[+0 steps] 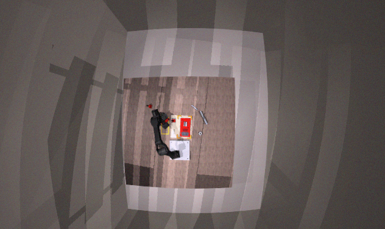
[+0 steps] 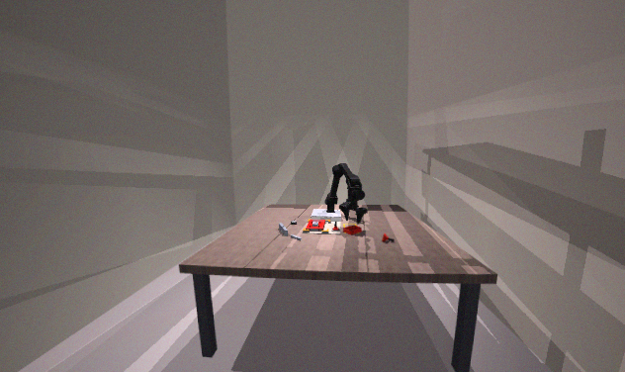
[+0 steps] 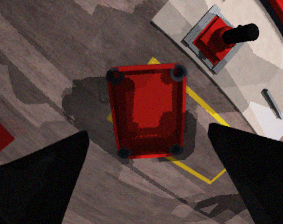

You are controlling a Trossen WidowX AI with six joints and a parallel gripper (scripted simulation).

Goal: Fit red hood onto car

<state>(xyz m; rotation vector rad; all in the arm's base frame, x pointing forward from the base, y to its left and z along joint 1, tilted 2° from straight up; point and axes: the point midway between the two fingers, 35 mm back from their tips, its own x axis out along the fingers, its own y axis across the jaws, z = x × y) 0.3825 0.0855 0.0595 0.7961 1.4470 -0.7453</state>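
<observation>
Right now the hood is 50 mm below my gripper tip.
</observation>
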